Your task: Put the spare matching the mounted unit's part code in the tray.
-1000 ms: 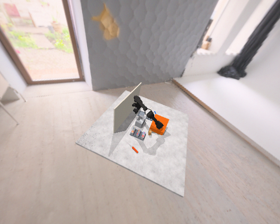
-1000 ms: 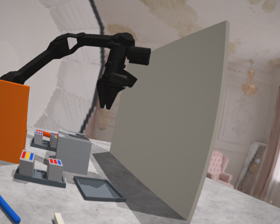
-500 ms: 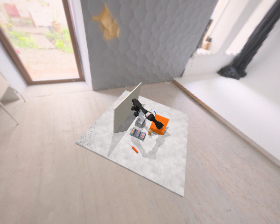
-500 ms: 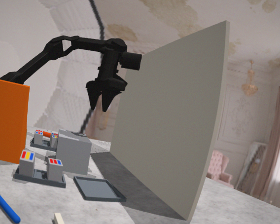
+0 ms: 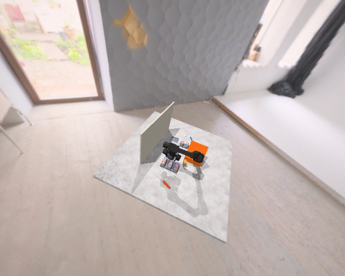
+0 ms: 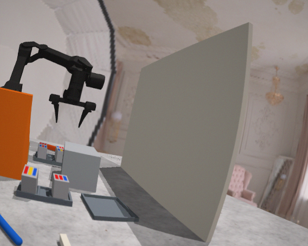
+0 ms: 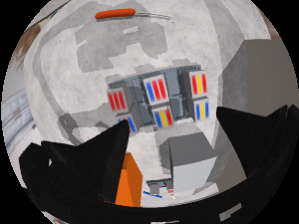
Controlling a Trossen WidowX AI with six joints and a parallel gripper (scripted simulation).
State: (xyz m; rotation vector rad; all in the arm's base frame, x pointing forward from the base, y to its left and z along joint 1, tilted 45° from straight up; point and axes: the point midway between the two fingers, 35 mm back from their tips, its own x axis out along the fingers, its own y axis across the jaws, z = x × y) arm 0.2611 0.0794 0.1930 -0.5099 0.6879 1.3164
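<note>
Now: gripper tip 1 cm past the spare block, 1 cm to the right of it and 10 cm above it. The rest, counted from my gripper tip: beige panel (24 cm ahead, 26 cm to the right, 8 cm above); then grey mounted unit (1 cm ahead, 21 cm to the right, 9 cm below); then dark grey tray (4 cm ahead, 42 cm to the right, 14 cm below).
</note>
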